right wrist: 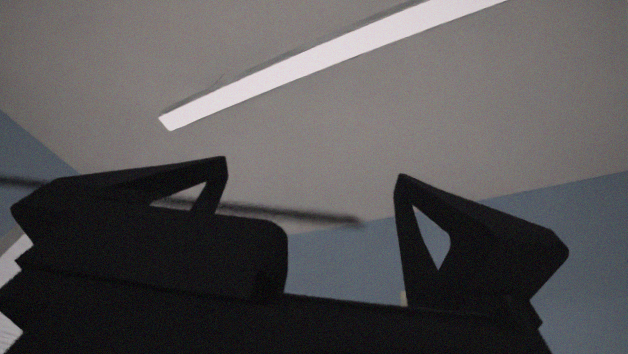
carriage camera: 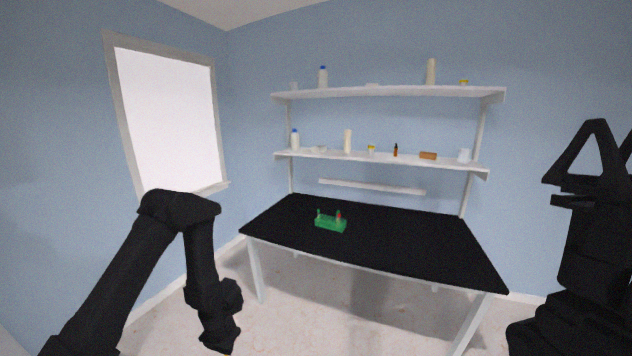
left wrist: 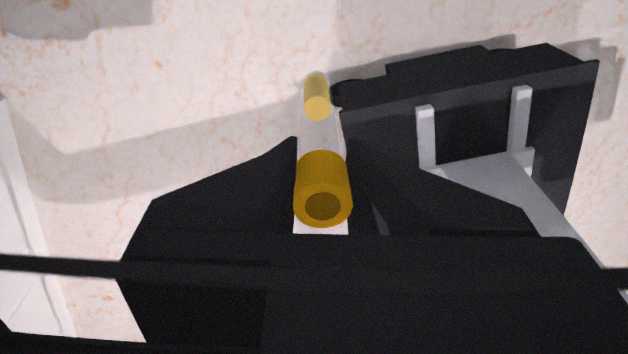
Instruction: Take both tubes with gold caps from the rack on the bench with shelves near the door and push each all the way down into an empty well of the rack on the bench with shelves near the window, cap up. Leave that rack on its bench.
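Frame: origin at the left arm's base, x ahead, y left, z up, level; millimetres.
Seen in the pictures: left gripper, fingertip midpoint: [carriage camera: 228,351] [left wrist: 321,153]; right gripper, fingertip midpoint: [right wrist: 310,174] [carriage camera: 620,122].
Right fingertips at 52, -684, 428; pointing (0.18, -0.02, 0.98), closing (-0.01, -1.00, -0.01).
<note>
Pixels of each thing's middle, then the offset from my right fingertips to it, as dx, dy, dz. "*": a spot on its surface instead. Level surfaces: height alone.
- green rack, body centre: [carriage camera: 330,223] +971, +192, -685
- black-topped bench, surface height: dz -713
- gold-capped tube, body centre: [left wrist: 318,124] +179, +607, -700
- brown block, surface spot: [carriage camera: 428,155] * +1018, -491, -229
The green rack [carriage camera: 330,224] stands on the black-topped bench [carriage camera: 410,247] right of the window, in the carriage view. Tubes with green and red caps stand in it; its wells are too small to tell apart. My left gripper [left wrist: 321,153] is shut on a gold-capped tube [left wrist: 322,187], cap toward the wrist camera, over the floor. In the carriage view its fingers are cut off at the bottom edge, left of and in front of the bench. My right gripper [right wrist: 310,174] is open and empty, raised and pointing up at the right of the carriage view. The other gold-capped tube and its rack do not show.
Two white shelves [carriage camera: 390,91] [carriage camera: 380,158] above the bench hold bottles, jars and a brown block [carriage camera: 428,155]. The window [carriage camera: 167,120] is on the left wall. White legs [carriage camera: 255,270] carry the bench. Black base parts [left wrist: 470,85] lie beside the tube in the left wrist view.
</note>
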